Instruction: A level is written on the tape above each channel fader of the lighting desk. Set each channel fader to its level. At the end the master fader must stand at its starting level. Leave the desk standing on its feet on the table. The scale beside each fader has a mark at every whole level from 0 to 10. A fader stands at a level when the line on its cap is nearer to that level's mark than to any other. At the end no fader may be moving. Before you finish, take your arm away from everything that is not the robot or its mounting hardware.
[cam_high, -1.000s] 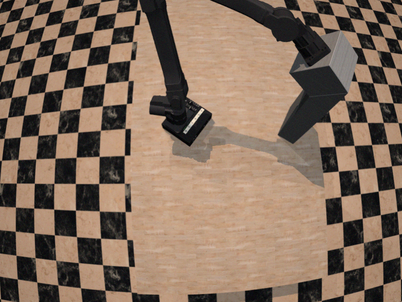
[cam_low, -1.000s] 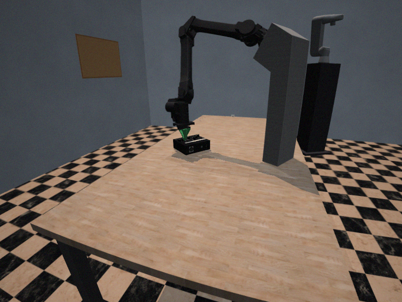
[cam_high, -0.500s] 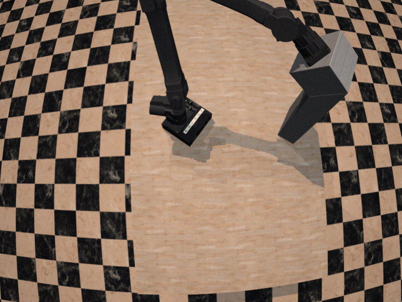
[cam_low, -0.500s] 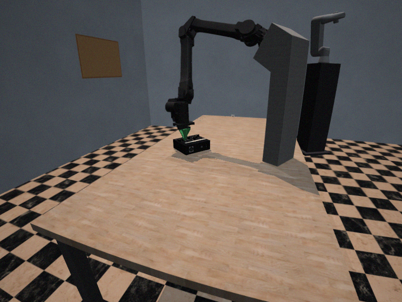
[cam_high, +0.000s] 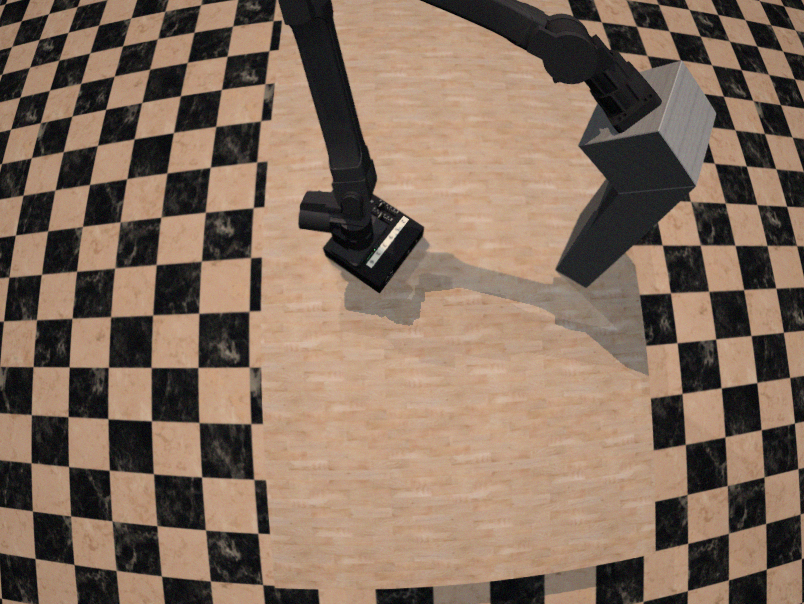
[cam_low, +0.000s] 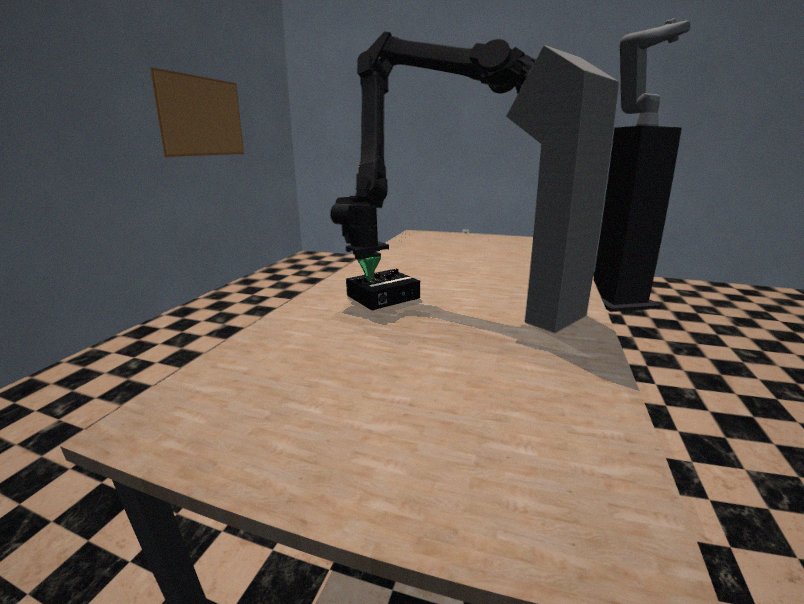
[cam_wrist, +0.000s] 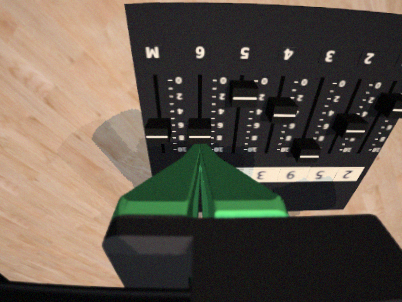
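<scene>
Right now my hand is 10 mm short of the channel 6 fader cap and 10 mm to the left of it. The rest, counted from my hand: master fader cap: 30 mm ahead; then channel 4 fader cap: 30 mm behind, 40 mm to the right; then channel 5 fader cap: 40 mm to the right.
</scene>
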